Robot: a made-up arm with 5 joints.
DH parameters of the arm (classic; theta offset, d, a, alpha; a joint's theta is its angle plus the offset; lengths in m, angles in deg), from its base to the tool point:
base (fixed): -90 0.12 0 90
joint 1: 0 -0.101 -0.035 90
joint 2: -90 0.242 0.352 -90
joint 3: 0 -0.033 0.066 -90
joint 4: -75.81 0 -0.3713 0
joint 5: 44.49 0 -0.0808 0
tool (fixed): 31.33 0.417 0 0
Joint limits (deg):
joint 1: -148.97..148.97
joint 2: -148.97..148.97
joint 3: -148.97..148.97
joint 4: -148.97..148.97
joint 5: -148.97..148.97
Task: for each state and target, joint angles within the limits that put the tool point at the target. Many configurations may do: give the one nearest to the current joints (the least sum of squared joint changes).
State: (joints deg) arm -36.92 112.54 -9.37 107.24 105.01
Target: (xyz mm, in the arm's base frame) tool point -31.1 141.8 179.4
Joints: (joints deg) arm -25.79 121.54 36.74 108.05 96.51
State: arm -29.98 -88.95 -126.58 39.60 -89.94
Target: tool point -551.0 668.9 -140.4
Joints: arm -8.37 -111.87 -127.10 28.53 -95.85
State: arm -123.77 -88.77 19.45 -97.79 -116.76
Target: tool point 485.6 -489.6 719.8
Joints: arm -116.11 -65.91 0.09 -106.32 -114.34
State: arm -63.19 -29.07 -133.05 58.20 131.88
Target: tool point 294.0 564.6 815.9
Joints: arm -73.10 -64.57 -126.75 48.10 134.68
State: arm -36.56 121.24 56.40 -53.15 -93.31
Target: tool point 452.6 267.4 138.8
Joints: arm -26.88 80.85 111.99 -41.89 -93.12
